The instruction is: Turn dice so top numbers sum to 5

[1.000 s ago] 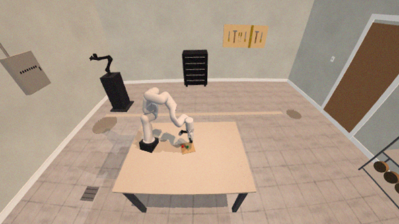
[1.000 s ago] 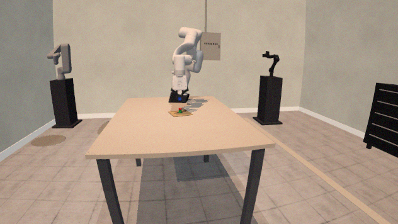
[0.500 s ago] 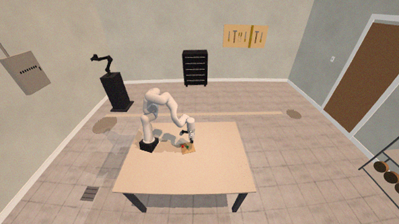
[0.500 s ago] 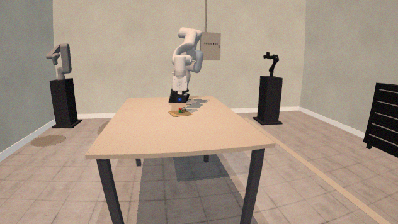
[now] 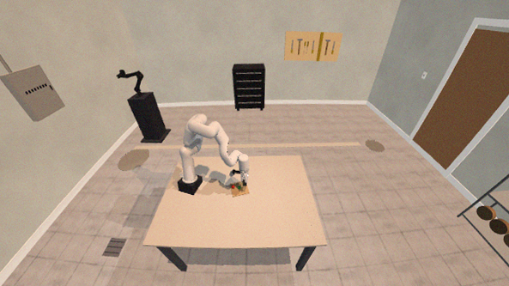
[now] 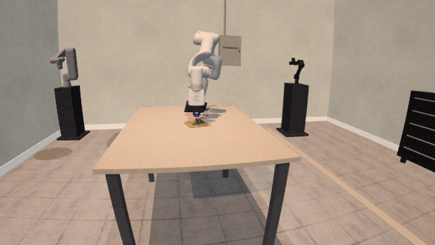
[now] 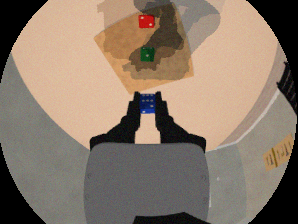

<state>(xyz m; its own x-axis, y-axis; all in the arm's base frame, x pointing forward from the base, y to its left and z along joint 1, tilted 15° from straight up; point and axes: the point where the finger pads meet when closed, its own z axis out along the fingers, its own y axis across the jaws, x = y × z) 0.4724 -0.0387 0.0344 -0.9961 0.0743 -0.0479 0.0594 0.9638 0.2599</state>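
Now: the green die 7 cm below my hand and 5 cm behind it. Also, from my hand: red die (10 cm behind, 7 cm below, 1 cm to the left); blue die (1 cm below); brown mat (8 cm below, 5 cm behind).
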